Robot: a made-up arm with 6 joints. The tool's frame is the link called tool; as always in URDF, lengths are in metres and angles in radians. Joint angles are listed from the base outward. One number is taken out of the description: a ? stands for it. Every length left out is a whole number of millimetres.
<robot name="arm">
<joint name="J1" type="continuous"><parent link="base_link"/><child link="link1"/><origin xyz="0.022 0.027 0.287" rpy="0 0 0"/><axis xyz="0 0 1"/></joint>
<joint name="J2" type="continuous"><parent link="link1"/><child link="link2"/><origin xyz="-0.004 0.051 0" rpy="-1.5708 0 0"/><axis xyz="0 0 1"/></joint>
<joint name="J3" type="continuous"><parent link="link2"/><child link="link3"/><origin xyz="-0.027 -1.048 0" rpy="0 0 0"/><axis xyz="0 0 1"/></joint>
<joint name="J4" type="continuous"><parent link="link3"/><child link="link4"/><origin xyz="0.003 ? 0" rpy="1.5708 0 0"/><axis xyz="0 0 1"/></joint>
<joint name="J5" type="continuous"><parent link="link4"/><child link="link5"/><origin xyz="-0.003 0.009 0" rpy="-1.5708 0 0"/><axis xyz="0 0 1"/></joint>
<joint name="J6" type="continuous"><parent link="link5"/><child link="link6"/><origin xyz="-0.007 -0.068 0" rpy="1.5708 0 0"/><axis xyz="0 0 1"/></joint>
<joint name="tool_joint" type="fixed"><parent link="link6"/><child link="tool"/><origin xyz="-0.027 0.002 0" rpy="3.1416 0 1.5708"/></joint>
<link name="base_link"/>
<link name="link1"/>
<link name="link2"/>
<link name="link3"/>
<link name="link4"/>
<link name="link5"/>
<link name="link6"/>
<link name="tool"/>
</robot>
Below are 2 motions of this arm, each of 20 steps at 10 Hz.
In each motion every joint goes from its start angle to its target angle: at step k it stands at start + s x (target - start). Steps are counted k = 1, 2, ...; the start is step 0. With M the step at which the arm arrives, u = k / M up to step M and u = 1 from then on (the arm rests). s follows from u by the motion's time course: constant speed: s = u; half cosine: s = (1 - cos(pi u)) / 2; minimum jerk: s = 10 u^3 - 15 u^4 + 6 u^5.
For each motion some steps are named. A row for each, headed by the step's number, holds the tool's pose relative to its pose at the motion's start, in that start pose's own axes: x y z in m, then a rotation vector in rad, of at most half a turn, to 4 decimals.
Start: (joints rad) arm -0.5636 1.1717 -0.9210 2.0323 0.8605 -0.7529
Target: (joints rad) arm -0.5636 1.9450 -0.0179 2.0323 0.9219 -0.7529
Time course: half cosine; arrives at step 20
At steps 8, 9, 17, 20:
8: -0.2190 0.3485 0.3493 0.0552 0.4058 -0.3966
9: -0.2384 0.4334 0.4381 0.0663 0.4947 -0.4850
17: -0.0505 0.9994 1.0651 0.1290 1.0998 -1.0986
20: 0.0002 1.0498 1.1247 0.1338 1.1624 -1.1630

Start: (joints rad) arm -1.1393 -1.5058 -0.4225 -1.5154 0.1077 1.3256
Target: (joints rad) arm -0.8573 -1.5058 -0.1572 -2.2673 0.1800 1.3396
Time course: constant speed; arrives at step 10
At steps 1, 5, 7, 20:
1: -0.0392 0.0234 -0.0060 0.0243 0.0292 0.0857
5: -0.2014 0.1138 -0.0146 0.1307 0.1252 0.4241
7: -0.2848 0.1566 -0.0095 0.1887 0.1592 0.5902
20: -0.4111 0.2172 0.0103 0.2802 0.1902 0.8342

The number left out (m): -0.475
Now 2 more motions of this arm.
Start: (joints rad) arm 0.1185 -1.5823 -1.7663 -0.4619 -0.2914 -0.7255
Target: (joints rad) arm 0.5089 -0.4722 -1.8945 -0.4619 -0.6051 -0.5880
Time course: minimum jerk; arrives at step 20
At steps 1, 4, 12, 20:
1: -0.0001 0.0002 0.0014 0.0000 -0.0009 0.0001
4: -0.0050 0.0109 0.0710 0.0006 -0.0461 0.0047
12: -0.3290 0.0423 0.7376 0.0941 -0.5204 0.0521
20: -0.6138 -0.0425 0.9465 0.2047 -0.7340 0.0736

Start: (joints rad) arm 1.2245 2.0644 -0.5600 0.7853 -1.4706 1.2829
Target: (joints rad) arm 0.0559 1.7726 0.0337 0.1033 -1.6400 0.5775
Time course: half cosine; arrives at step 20
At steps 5, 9, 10, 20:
5: -0.0217 -0.1472 -0.1839 0.0523 -0.1319 0.2684
9: 0.0473 -0.4406 -0.5152 0.1181 -0.3528 0.7835
10: 0.0927 -0.5240 -0.6021 0.1301 -0.4086 0.9312
20: 0.6185 -0.9889 -1.0207 0.1562 -0.6786 1.8751

